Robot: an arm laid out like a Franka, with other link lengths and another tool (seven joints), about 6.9 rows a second.
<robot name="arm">
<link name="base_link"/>
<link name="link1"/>
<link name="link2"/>
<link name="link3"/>
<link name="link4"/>
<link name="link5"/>
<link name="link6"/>
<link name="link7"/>
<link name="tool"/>
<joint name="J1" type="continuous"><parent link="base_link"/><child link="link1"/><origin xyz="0 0 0.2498" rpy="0 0 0"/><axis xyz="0 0 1"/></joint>
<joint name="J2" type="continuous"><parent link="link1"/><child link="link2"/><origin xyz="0 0 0" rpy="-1.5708 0 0"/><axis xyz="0 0 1"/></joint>
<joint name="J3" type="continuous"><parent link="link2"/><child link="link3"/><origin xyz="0 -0.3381 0" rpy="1.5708 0 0"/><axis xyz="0 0 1"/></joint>
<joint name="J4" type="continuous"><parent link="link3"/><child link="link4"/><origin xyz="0.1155 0 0" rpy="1.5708 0 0"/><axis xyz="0 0 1"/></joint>
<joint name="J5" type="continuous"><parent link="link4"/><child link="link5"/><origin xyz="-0.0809 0.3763 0" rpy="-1.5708 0 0"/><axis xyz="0 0 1"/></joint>
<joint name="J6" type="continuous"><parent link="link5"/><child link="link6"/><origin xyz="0 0 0" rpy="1.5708 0 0"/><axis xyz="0 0 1"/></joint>
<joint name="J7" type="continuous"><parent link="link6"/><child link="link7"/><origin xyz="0.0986 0 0" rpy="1.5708 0 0"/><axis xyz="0 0 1"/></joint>
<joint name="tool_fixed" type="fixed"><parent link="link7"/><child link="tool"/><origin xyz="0.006 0.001 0.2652" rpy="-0.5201 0 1.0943"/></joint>
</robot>
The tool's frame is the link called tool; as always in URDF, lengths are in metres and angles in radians. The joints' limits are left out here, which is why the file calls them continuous.
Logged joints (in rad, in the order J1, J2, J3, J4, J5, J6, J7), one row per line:
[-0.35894 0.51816 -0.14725 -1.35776 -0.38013 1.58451 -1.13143]
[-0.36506 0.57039 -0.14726 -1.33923 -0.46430 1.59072 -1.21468]
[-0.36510 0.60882 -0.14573 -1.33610 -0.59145 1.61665 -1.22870]
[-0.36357 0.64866 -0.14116 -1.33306 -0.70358 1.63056 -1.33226]
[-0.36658 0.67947 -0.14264 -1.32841 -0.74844 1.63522 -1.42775]
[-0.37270 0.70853 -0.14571 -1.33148 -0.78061 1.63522 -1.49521]
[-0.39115 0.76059 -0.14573 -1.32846 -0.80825 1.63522 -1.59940]
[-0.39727 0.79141 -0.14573 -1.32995 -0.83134 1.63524 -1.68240]
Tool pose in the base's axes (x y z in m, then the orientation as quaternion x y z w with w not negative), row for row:
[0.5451 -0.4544 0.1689 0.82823 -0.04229 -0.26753 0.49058]
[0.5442 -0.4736 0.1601 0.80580 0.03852 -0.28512 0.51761]
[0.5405 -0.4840 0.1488 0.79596 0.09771 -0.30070 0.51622]
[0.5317 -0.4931 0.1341 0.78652 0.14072 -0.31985 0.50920]
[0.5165 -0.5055 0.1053 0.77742 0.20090 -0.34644 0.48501]
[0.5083 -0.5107 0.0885 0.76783 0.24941 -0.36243 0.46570]
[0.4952 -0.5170 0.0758 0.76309 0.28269 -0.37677 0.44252]
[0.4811 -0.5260 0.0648 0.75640 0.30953 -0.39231 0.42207]
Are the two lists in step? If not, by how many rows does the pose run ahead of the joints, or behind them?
The pose runs 2 rows ahead of the joints: the pose in row i belongs to the joints in row i + 2.
